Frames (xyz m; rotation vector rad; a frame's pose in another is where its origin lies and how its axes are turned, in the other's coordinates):
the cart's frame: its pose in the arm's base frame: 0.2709 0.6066 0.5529 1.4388 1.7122 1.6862
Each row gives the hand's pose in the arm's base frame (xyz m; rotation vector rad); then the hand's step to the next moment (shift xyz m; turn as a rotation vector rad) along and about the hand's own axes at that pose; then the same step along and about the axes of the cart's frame.
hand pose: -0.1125 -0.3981 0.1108 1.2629 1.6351 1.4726
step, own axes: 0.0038 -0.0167 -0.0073 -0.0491 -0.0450 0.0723
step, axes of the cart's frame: 0.0010 -0.0177 -0.0056 -0.0676 -0.0269 0.0661
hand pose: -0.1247 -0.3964 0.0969 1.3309 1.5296 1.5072
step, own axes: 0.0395 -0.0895 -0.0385 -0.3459 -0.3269 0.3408
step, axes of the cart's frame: 0.0311 -0.0987 -0.0188 -0.4480 -0.2240 0.3030
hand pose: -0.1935 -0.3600 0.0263 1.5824 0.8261 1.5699
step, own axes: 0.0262 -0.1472 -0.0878 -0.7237 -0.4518 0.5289
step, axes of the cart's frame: 0.0721 -0.1563 0.0212 -0.8627 -0.3548 0.3708
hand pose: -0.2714 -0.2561 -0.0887 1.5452 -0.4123 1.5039
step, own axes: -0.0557 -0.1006 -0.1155 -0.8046 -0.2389 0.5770
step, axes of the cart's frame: 0.0600 -0.1230 0.0885 -0.9380 -0.3672 0.1508
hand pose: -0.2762 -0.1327 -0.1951 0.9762 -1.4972 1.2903
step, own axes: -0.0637 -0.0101 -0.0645 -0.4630 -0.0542 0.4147
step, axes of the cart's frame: 0.0135 -0.0479 0.0764 -0.5683 -0.2569 -0.0175
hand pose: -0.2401 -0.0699 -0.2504 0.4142 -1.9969 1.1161
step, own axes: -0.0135 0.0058 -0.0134 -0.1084 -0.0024 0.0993
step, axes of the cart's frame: 0.0018 -0.0067 0.0186 -0.1293 -0.0697 -0.0063
